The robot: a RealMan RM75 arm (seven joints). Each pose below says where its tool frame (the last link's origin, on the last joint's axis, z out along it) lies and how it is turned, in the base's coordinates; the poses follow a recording.
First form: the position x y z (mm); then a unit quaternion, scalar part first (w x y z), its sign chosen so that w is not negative.
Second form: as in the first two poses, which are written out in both.
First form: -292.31, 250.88, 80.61, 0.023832, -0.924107, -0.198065, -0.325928
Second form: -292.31, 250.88, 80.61, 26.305, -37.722, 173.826
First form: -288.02, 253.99, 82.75, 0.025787, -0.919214, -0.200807, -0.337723
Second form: -288.02, 253.99, 82.75, 26.970, -39.141, 173.468
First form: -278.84, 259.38, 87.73, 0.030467, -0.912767, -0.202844, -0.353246
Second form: -278.84, 259.38, 87.73, 27.565, -41.088, 173.319
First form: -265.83, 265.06, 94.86, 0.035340, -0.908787, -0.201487, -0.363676
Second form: -265.83, 265.06, 94.86, 27.494, -42.474, 173.592
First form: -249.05, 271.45, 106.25, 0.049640, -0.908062, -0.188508, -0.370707
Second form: -249.05, 271.45, 106.25, 25.039, -43.786, 176.060
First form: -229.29, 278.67, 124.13, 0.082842, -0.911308, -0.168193, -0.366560
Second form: -229.29, 278.67, 124.13, 20.019, -44.104, -177.791
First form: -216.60, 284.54, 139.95, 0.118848, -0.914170, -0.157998, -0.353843
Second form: -216.60, 284.54, 139.95, 16.313, -43.196, -171.681
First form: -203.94, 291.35, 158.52, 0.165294, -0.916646, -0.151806, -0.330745
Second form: -203.94, 291.35, 158.52, 12.944, -41.036, -164.418
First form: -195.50, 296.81, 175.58, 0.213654, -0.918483, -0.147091, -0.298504
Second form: -195.50, 296.81, 175.58, 10.383, -37.676, -157.361
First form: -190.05, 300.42, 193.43, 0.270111, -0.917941, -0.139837, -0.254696
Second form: -190.05, 300.42, 193.43, 8.157, -32.897, -149.618
